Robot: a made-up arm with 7 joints. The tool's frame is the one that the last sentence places.
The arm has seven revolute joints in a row. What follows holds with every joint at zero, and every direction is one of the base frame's.
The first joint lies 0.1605 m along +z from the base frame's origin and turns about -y.
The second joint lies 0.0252 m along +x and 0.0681 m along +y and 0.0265 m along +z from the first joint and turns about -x.
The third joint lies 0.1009 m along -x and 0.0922 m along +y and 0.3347 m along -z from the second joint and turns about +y.
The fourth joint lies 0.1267 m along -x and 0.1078 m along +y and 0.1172 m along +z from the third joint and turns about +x.
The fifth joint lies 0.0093 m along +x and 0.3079 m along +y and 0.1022 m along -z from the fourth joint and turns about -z.
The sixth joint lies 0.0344 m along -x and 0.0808 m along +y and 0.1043 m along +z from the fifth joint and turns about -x.
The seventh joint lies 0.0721 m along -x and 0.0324 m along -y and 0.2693 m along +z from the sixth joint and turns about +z.
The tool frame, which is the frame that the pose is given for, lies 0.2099 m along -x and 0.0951 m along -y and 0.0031 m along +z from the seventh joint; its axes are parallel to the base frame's.
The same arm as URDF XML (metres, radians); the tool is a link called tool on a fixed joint. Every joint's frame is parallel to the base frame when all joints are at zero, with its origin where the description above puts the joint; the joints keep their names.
<robot name="arm">
  <joint name="joint 1" type="continuous">
    <parent link="base_link"/>
    <child link="link1"/>
    <origin xyz="0 0 0.1605" rpy="0 0 0"/>
    <axis xyz="0 -1 0"/>
  </joint>
  <joint name="joint 2" type="continuous">
    <parent link="link1"/>
    <child link="link2"/>
    <origin xyz="0.0252 0.0681 0.0265" rpy="0 0 0"/>
    <axis xyz="-1 0 0"/>
  </joint>
  <joint name="joint 3" type="continuous">
    <parent link="link2"/>
    <child link="link3"/>
    <origin xyz="-0.1009 0.0922 -0.3347" rpy="0 0 0"/>
    <axis xyz="0 1 0"/>
  </joint>
  <joint name="joint 4" type="continuous">
    <parent link="link3"/>
    <child link="link4"/>
    <origin xyz="-0.1267 0.1078 0.1172" rpy="0 0 0"/>
    <axis xyz="1 0 0"/>
  </joint>
  <joint name="joint 5" type="continuous">
    <parent link="link4"/>
    <child link="link5"/>
    <origin xyz="0.0093 0.3079 -0.1022" rpy="0 0 0"/>
    <axis xyz="0 0 -1"/>
  </joint>
  <joint name="joint 6" type="continuous">
    <parent link="link5"/>
    <child link="link6"/>
    <origin xyz="-0.0344 0.0808 0.1043" rpy="0 0 0"/>
    <axis xyz="-1 0 0"/>
  </joint>
  <joint name="joint 7" type="continuous">
    <parent link="link6"/>
    <child link="link7"/>
    <origin xyz="-0.0721 -0.0324 0.2693" rpy="0 0 0"/>
    <axis xyz="0 0 1"/>
  </joint>
  <joint name="tool_fixed" type="fixed">
    <parent link="link7"/>
    <child link="tool"/>
    <origin xyz="-0.2099 -0.0951 0.0031" rpy="0 0 0"/>
  </joint>
  <link name="base_link"/>
  <link name="link1"/>
  <link name="link2"/>
  <link name="link3"/>
  <link name="link4"/>
  <link name="link5"/>
  <link name="link6"/>
  <link name="link7"/>
  <link name="tool"/>
</robot>

